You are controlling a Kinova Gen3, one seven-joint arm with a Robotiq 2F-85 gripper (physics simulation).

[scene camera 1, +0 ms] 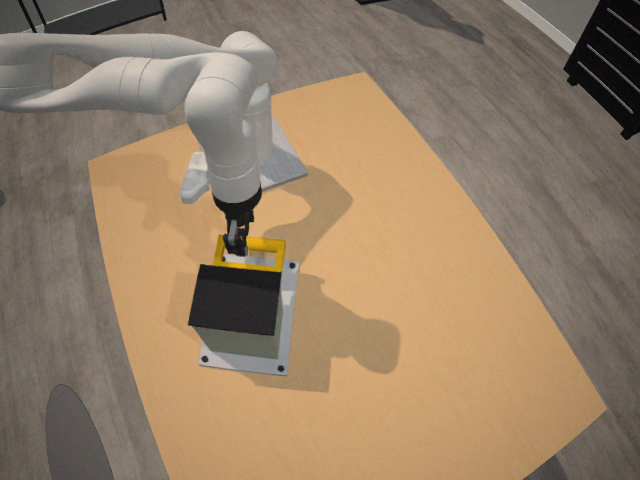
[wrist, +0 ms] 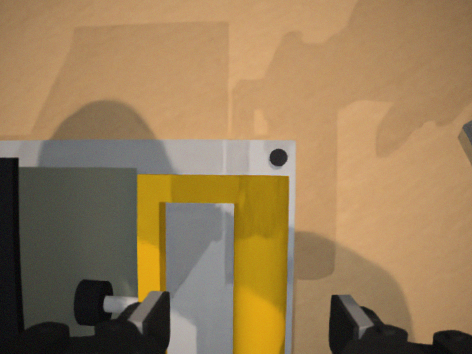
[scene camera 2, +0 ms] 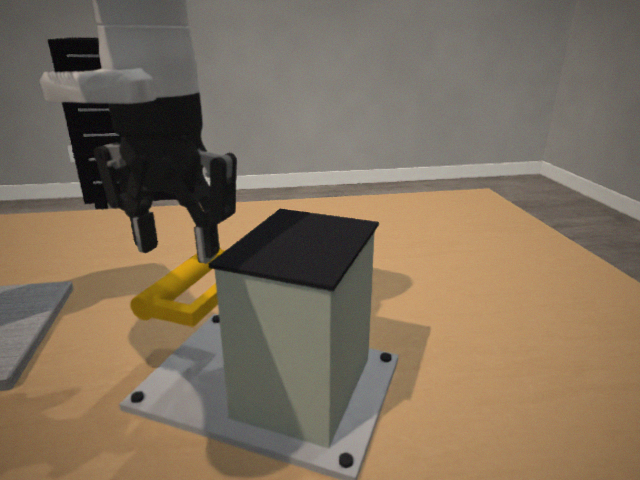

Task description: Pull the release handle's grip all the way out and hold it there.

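The release handle's yellow grip is the outer bar of a yellow rectangular frame on the side of a grey-green housing with a black top. A short light rod runs from a black collar on the housing to the frame. My gripper is open and empty, pointing down above the grip. In the wrist view its fingertips stand on either side of the bar, the left one over the frame's inner side. Scene camera 2 shows the fingertips higher than most of the bar.
The housing stands on a light grey plate with black bolts, on an orange-tan table top. The black housing top reaches close to the right finger in scene camera 2. A grey base slab lies behind the handle.
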